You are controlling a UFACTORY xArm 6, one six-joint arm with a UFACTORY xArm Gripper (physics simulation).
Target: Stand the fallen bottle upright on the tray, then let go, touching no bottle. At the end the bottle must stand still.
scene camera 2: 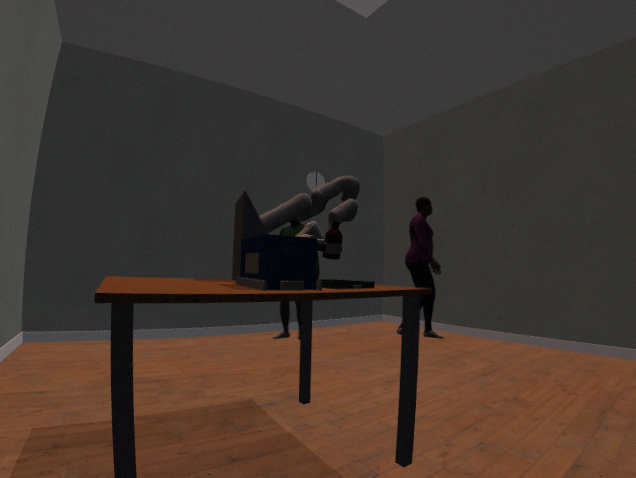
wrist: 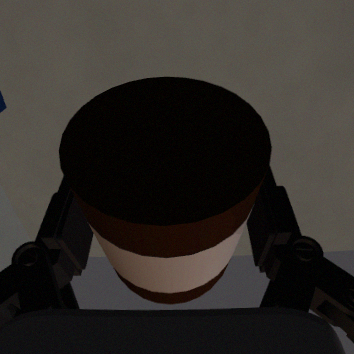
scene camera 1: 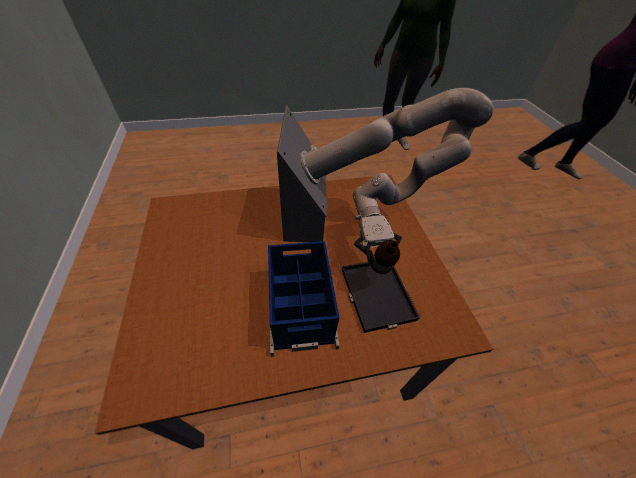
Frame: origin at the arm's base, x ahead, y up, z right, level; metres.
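Where they show: gripper, fingertip midpoint: (scene camera 2: 333, 248) (wrist: 168, 182); arm's base, link origin: (scene camera 2: 257, 227) (scene camera 1: 309, 168).
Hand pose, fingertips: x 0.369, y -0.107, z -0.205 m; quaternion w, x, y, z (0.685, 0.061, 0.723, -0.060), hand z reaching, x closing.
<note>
Things, the pixels of their top centre, and the offset from my fingertips. Level surfaces: height alone.
- brown bottle, top centre: (wrist: 176, 300) (scene camera 1: 392, 238) (scene camera 2: 333, 220) dx +0.002, dy +0.116, dz +0.002 m
- dark tray, top centre: (scene camera 1: 378, 290) (scene camera 2: 335, 280) dx +0.026, dy -0.132, dz +0.001 m
- blue crate, top centre: (scene camera 1: 300, 278) (scene camera 2: 276, 239) dx +0.047, dy +0.018, dz +0.276 m
- wooden table, surface height: dy -0.158 m
The brown bottle (scene camera 1: 386, 254) (scene camera 2: 333, 243) (wrist: 165, 150) with a pale label is held in the air, about upright, neck up and base down. In the wrist view its dark base faces the camera. My gripper (scene camera 1: 384, 251) (wrist: 168, 182) is shut on the bottle, one finger on each side of its body. The dark tray (scene camera 1: 383, 303) (scene camera 2: 349, 283) lies flat on the table. In scene camera 2 there is a clear gap between the bottle's base and the tray. In scene camera 1 the bottle overlaps the tray's far edge.
A blue crate (scene camera 1: 303, 321) (scene camera 2: 287, 262) with compartments stands left of the tray on the wooden table (scene camera 1: 195, 308) (scene camera 2: 169, 287). The grey arm mount (scene camera 1: 303, 215) (scene camera 2: 239, 236) rises behind the crate. Two people stand beyond the table.
</note>
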